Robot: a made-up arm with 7 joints.
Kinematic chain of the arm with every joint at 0, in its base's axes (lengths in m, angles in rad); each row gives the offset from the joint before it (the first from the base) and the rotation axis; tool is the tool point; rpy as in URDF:
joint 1: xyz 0 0 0.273 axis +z
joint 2: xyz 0 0 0 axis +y
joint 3: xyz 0 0 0.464 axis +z
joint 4: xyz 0.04 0 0 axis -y
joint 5: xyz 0.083 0 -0.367 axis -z
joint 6: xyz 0 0 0 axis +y
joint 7: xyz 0.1 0 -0.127 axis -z
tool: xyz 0 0 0 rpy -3.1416 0 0
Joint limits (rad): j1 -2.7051..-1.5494 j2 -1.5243..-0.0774 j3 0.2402..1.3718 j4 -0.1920..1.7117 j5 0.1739..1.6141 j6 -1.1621..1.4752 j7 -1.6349..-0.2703
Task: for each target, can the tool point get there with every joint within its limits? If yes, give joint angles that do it. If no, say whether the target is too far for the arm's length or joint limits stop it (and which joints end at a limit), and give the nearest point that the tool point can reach.
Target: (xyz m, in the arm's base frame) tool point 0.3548 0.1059 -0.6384
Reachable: no: joint limits stop it (at a limit: joint 1, joint 3, joint 6) | nearest point 0.1676 0.0128 0.1875 | short by 0.852 m
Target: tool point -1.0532 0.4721 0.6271
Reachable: no: too far | nearest point -0.4032 -0.1273 0.6441 | short by 0.884 m
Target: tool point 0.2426 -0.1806 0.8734
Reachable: yes | joints -2.2673 -0.8284 0.7320 1.0146 0.4446 -0.4793 -1.4953
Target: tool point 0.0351 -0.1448 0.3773
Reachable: yes | joints -2.2276 -1.0902 0.3274 0.1432 1.1509 1.1338 -0.6633
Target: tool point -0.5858 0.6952 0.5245
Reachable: no: joint limits stop it (at a limit: joint 1, joint 2, joint 3, joint 4, joint 6) | nearest point -0.0776 0.6128 0.6731 | short by 0.536 m
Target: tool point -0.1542 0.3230 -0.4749
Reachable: no: joint limits stop it (at a limit: joint 1, joint 3, joint 4, joint 6) | nearest point 0.0073 0.0439 0.1727 | short by 0.723 m
